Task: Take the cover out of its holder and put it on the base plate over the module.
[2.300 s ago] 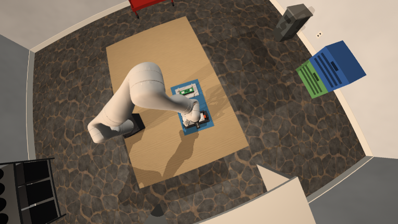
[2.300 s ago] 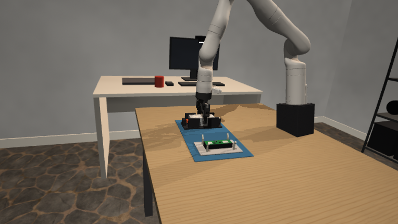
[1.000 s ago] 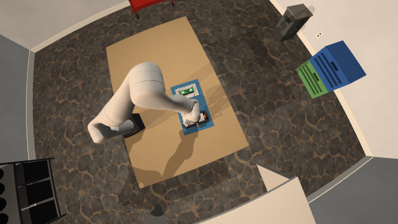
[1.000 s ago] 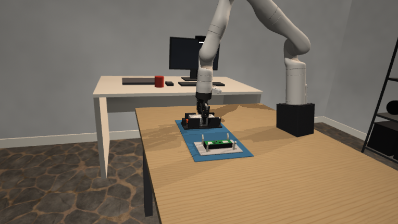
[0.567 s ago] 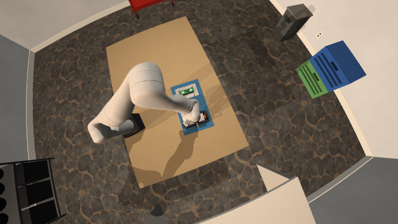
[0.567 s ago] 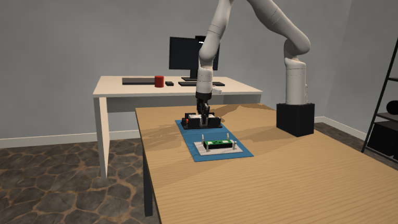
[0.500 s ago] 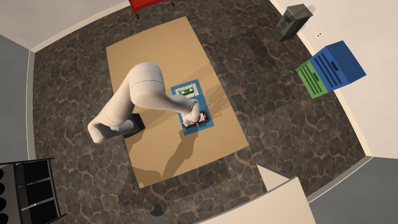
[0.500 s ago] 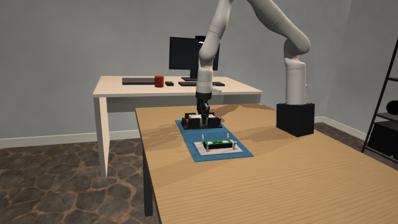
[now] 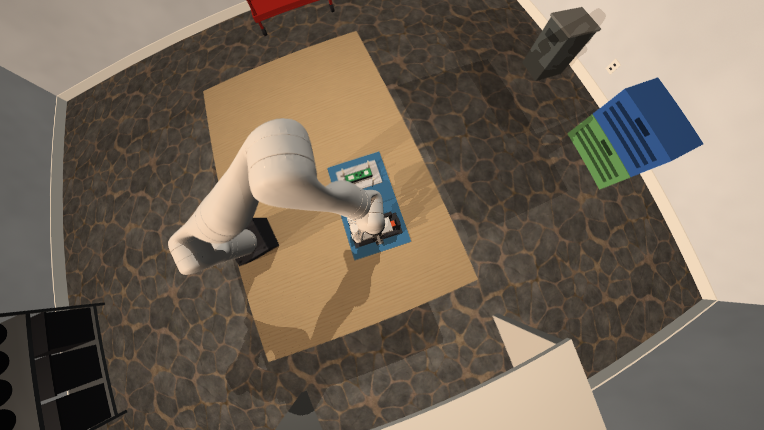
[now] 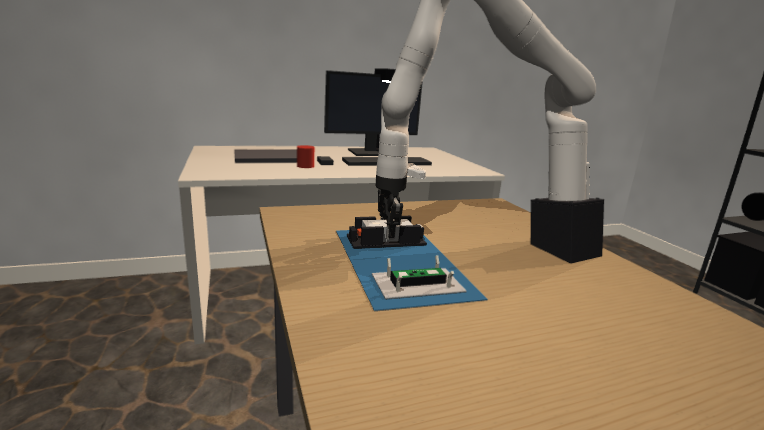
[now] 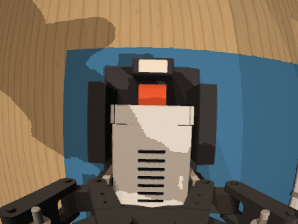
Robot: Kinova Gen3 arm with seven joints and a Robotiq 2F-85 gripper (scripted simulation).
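My gripper is now right at the cover.
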